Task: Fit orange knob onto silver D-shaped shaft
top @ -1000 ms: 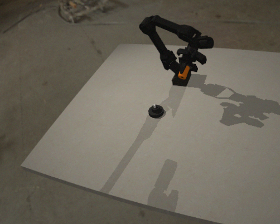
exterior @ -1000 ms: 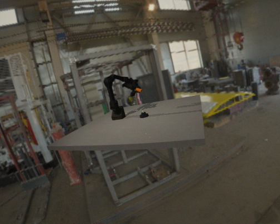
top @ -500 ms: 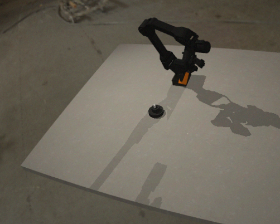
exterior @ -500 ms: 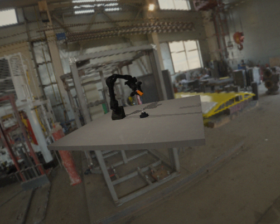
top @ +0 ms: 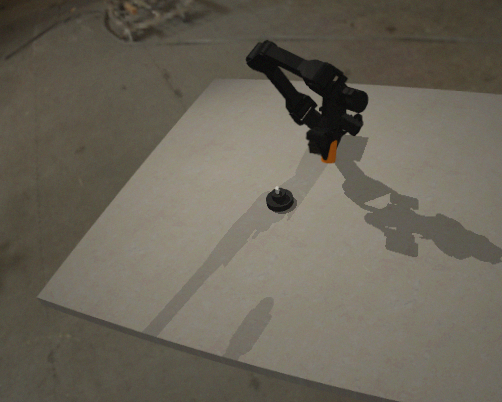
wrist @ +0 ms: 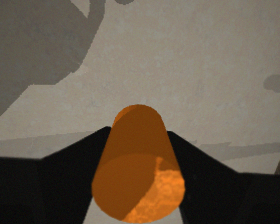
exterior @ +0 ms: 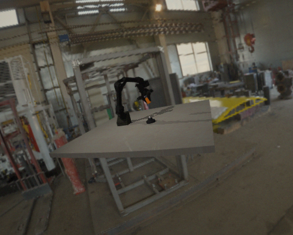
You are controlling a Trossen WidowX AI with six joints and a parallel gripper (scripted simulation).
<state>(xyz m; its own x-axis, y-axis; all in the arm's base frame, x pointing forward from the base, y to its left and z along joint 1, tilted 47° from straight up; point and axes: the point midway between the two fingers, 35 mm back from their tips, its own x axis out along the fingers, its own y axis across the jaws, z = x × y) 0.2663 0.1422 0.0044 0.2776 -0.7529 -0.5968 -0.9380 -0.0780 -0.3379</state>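
Right now my gripper tip is 1 cm past the orange knob and 3 cm below it. Round my gripper tip: round pedestal (3 cm ahead, 16 cm to the right, 14 cm below).
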